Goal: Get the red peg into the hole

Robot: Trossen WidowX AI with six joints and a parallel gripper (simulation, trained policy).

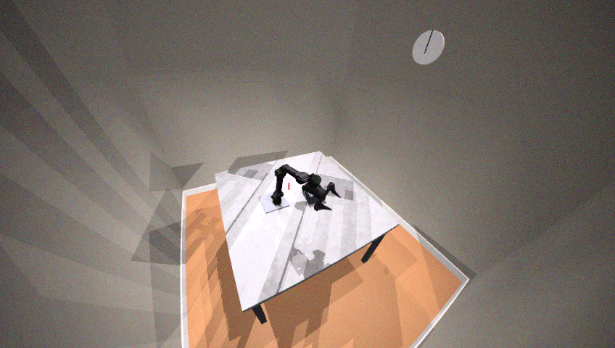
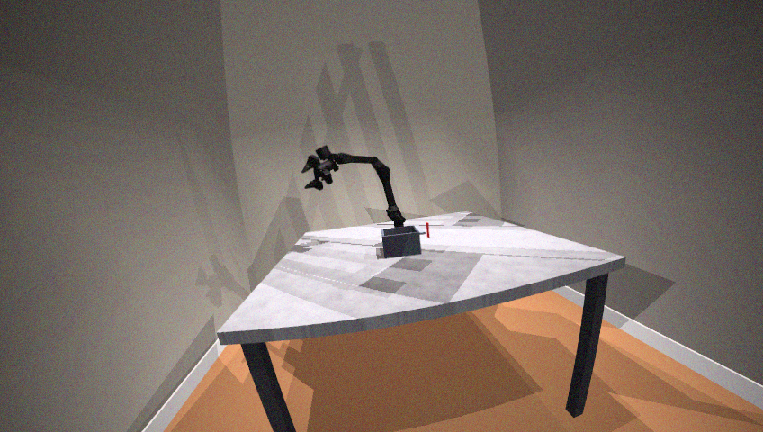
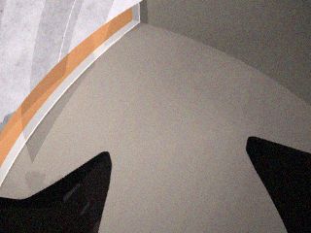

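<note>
Now: the red peg 1 cm ahead of my gripper tip, 60 cm to the left of it and 34 cm below it. Also, from my gripper tip: light plate (16 cm ahead, 41 cm to the left, 33 cm below); then dark box (16 cm ahead, 41 cm to the left, 35 cm below).
</note>
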